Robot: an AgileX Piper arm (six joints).
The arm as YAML. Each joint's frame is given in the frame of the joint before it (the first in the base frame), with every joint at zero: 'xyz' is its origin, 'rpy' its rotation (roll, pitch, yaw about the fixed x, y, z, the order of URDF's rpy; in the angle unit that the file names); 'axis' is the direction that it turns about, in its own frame. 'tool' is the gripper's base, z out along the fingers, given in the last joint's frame.
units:
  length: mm
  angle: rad
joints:
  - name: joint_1
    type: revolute
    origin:
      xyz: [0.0, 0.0, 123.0]
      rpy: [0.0, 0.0, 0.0]
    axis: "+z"
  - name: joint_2
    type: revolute
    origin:
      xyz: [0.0, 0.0, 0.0]
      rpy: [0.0, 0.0, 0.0]
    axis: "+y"
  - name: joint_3
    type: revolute
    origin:
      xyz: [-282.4, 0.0, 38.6]
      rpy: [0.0, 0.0, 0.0]
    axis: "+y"
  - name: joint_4
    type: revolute
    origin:
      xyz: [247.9, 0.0, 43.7]
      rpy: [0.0, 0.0, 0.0]
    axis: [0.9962, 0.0, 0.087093]
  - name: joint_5
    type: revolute
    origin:
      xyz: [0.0, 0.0, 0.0]
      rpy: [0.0, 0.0, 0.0]
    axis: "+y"
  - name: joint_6
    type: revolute
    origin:
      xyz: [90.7, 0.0, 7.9]
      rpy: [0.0, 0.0, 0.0]
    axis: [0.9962, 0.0, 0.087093]
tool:
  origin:
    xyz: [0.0, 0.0, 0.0]
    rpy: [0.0, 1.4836, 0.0]
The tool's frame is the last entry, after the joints.
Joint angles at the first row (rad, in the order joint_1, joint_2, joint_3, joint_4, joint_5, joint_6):
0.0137, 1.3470, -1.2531, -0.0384, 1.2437, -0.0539
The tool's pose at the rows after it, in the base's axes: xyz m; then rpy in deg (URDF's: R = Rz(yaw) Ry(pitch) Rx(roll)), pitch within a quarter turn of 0, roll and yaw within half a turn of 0:
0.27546 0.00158 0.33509 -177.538 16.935 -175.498
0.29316 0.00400 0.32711 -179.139 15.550 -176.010
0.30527 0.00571 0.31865 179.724 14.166 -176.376
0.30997 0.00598 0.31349 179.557 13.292 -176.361
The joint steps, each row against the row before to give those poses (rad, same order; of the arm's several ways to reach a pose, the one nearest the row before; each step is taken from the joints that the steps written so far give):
0.0000, 0.0791, -0.0545, 0.0131, -0.0017, 0.0000
-0.0001, 0.0691, -0.0421, 0.0253, -0.0013, 0.0000
0.0000, 0.0501, -0.0237, 0.0179, -0.0013, 0.0000
0.0001, 0.0215, -0.0052, 0.0024, -0.0009, -0.0012

